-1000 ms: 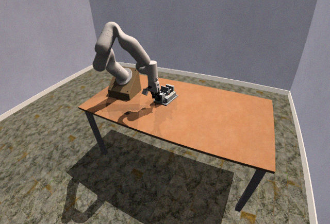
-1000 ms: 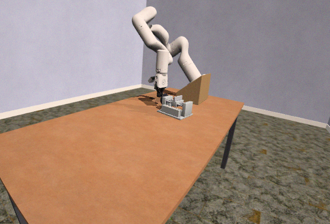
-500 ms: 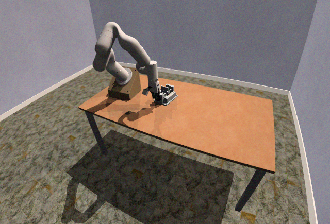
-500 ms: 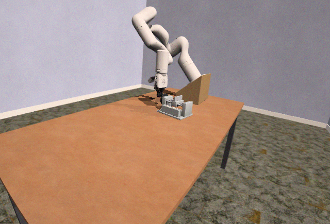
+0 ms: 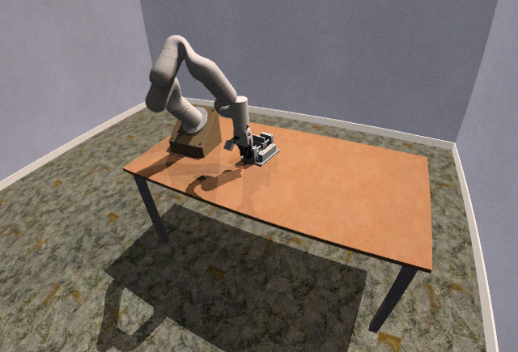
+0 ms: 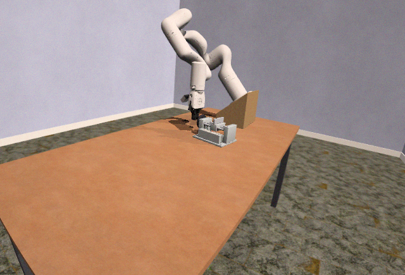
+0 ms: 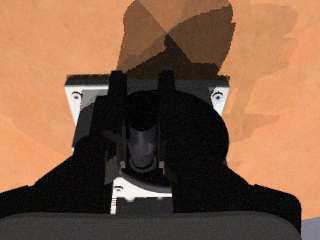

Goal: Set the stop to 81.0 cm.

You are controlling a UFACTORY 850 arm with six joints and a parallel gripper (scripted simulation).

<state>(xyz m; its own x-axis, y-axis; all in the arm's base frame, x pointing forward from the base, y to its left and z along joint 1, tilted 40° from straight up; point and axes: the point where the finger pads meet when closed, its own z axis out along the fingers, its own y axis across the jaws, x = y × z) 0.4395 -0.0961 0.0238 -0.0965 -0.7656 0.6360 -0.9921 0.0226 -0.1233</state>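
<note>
The handwheel is 2 cm to the left of my hand and 1 cm below it. From my hand the other things lie so: grey stop fixture 1 cm ahead, 16 cm to the left, 1 cm below.
</note>
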